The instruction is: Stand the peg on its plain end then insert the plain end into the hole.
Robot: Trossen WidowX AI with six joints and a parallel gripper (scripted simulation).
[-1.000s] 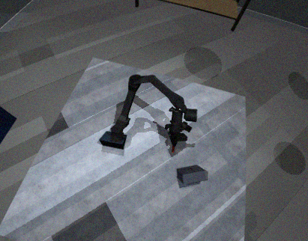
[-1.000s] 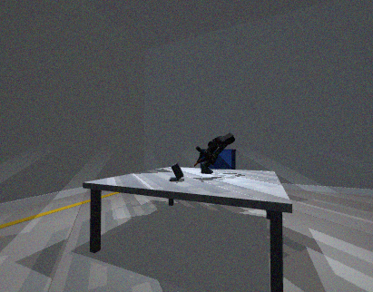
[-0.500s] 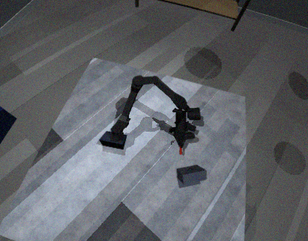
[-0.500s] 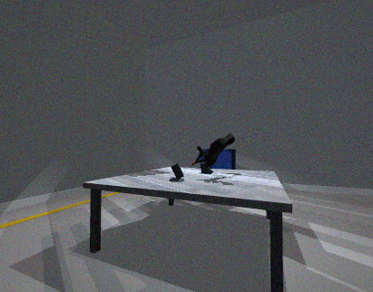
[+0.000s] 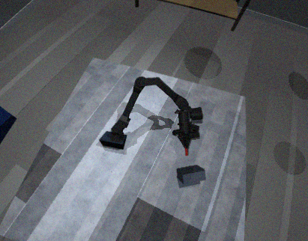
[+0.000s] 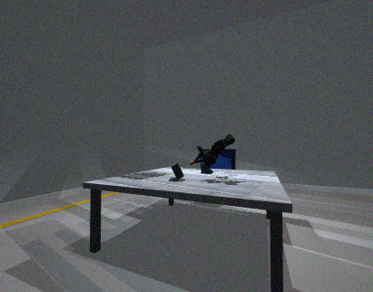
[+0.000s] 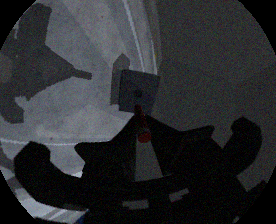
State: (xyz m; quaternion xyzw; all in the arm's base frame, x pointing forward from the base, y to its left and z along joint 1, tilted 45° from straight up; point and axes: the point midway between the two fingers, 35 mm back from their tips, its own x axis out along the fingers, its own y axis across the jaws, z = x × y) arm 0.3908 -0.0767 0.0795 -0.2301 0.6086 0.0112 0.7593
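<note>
The dark sloped panel lies 40 mm ahead of my gripper tip, 130 mm to the right of it and 70 mm below it. The rest, counted from my gripper tip: red peg (10 mm to the left, 10 mm above).
</note>
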